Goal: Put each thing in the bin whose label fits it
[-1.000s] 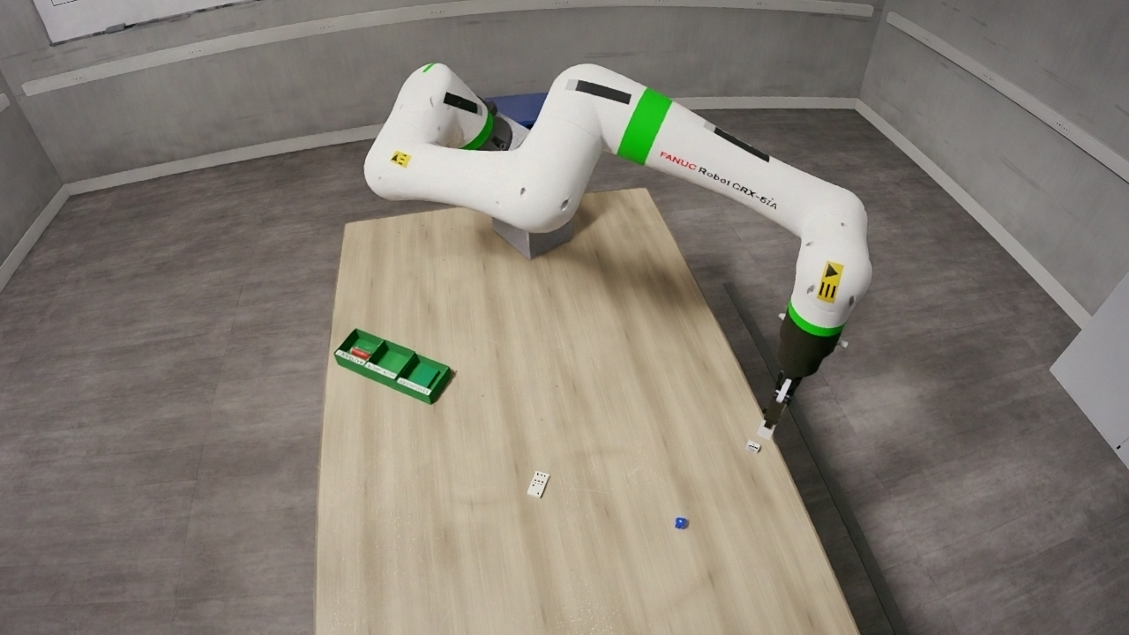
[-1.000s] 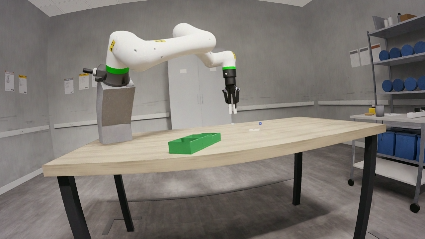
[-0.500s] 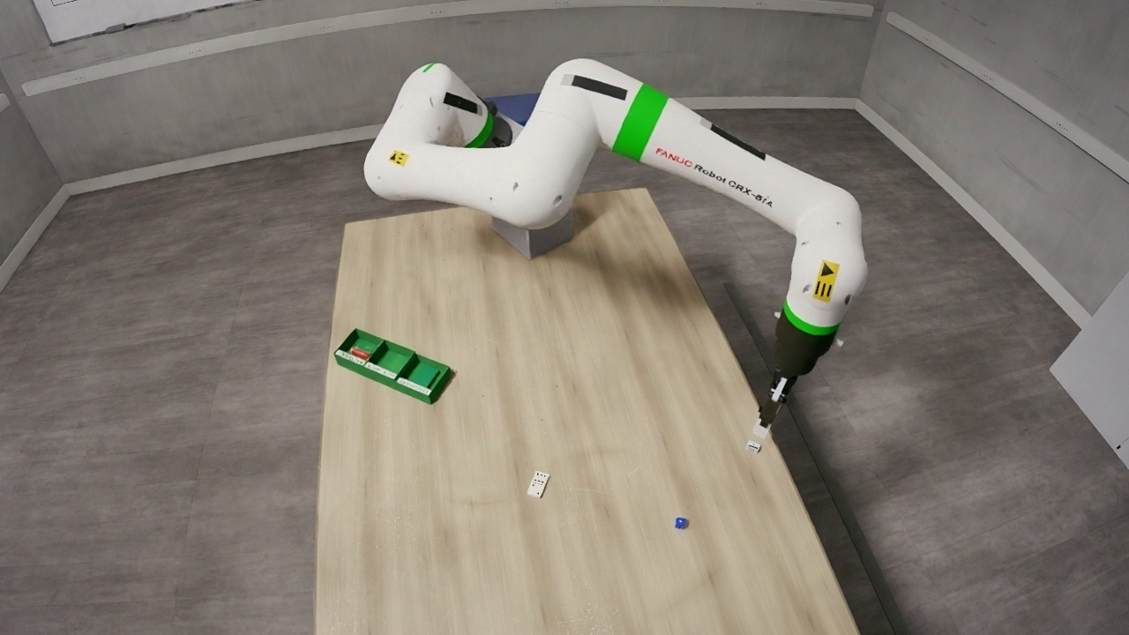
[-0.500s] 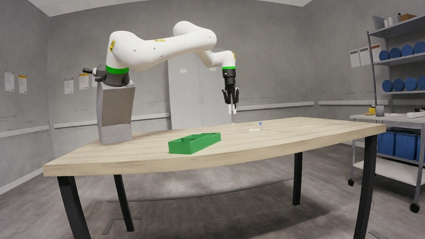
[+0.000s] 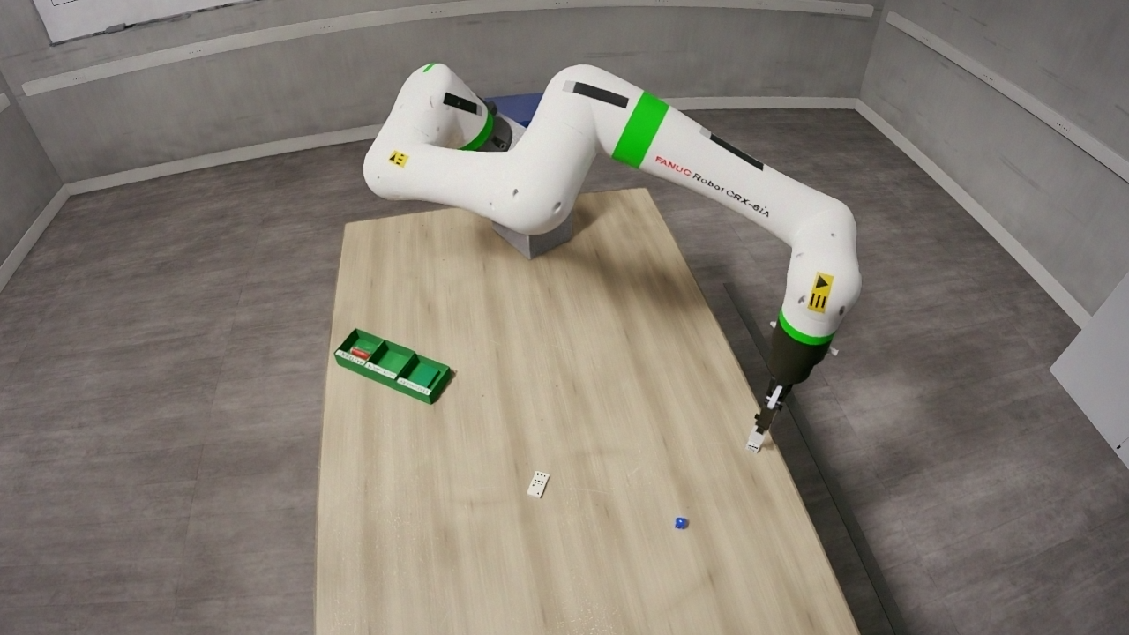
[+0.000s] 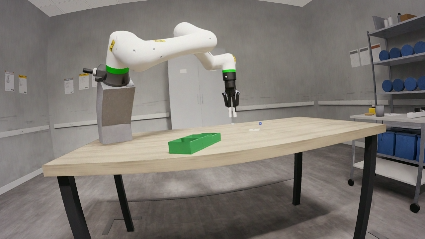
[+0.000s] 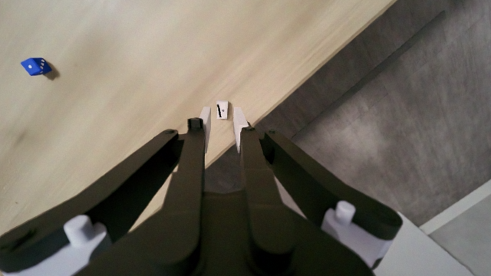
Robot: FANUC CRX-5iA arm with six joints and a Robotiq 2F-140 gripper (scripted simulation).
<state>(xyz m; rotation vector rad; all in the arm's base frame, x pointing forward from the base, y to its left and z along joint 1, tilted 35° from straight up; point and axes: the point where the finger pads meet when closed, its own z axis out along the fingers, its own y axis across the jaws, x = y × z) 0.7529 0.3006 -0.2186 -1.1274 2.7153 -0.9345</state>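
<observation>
My hand is 59 cm to the left of the flat green block, 34 cm past it and 7 cm above it. Also, from my hand: white domino 42 cm to the right, 8 cm below, 4 cm behind; blue die 20 cm to the right, 11 cm ahead, 8 cm below; green three-compartment bin 66 cm to the right, 39 cm behind, 6 cm below.
</observation>
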